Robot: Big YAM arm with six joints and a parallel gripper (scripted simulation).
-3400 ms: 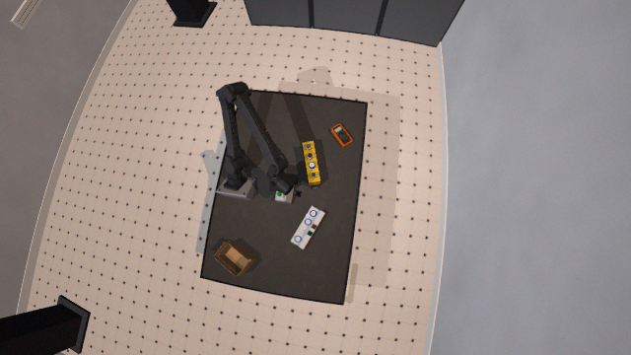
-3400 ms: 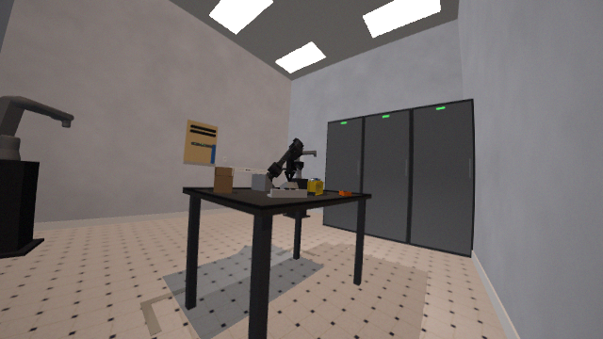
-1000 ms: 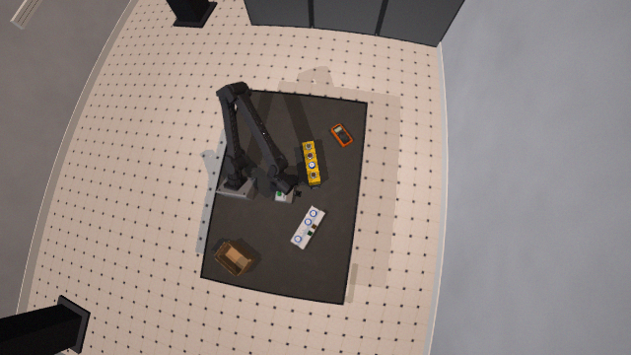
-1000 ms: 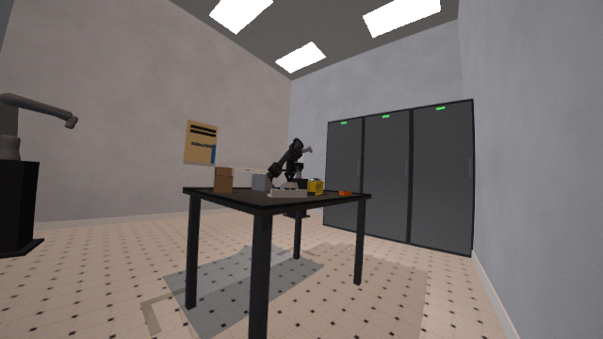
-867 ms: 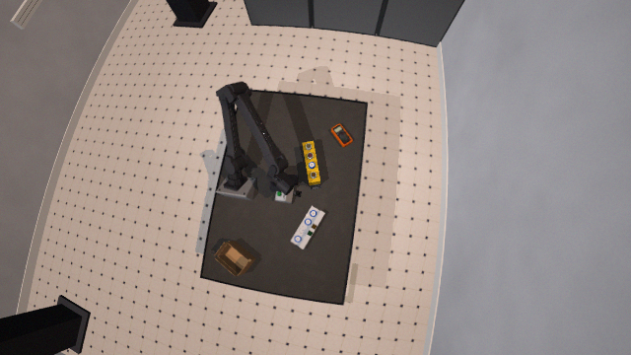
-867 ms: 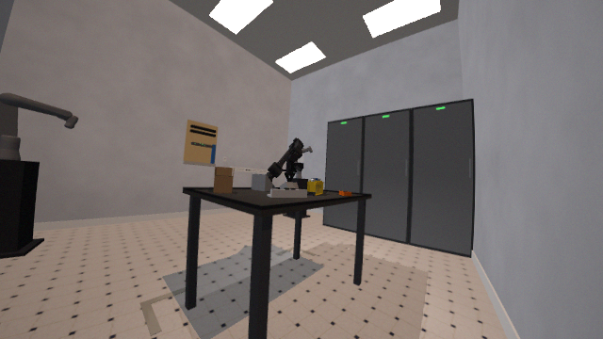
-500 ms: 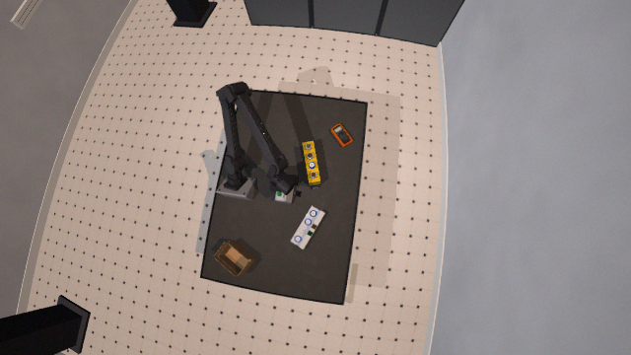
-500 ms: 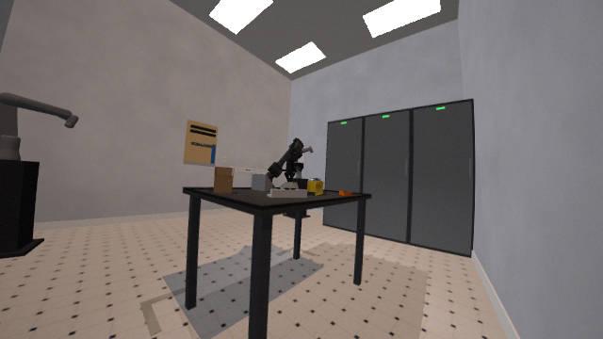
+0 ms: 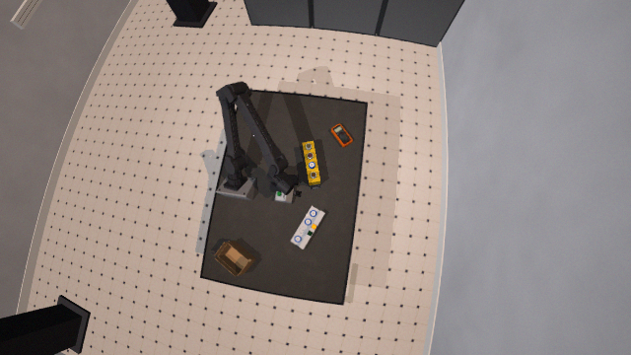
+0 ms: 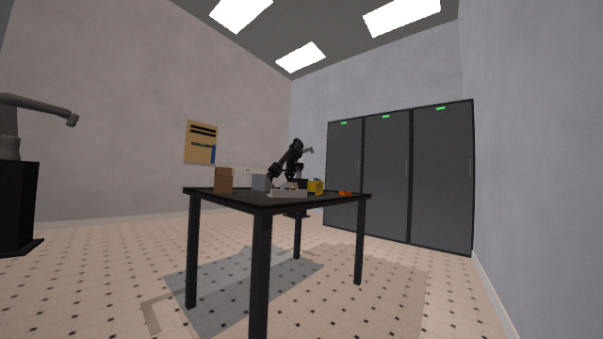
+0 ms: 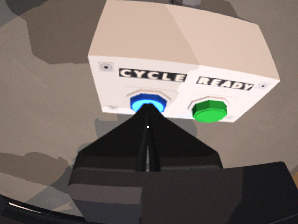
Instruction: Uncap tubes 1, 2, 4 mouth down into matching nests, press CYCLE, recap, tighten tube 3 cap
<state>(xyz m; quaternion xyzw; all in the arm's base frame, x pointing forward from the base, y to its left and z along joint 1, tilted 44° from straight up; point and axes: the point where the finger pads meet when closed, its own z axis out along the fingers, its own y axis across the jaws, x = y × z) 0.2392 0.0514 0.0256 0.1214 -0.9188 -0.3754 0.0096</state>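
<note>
My hand is 10 mm above the blue key. The rest, counted from my hand: green key (40 mm to the right, 10 mm below, 10 mm ahead); grey key housing (20 mm to the right, 20 mm below, 20 mm ahead); cardboard box (430 mm to the right, 120 mm behind, 10 mm below).
</note>
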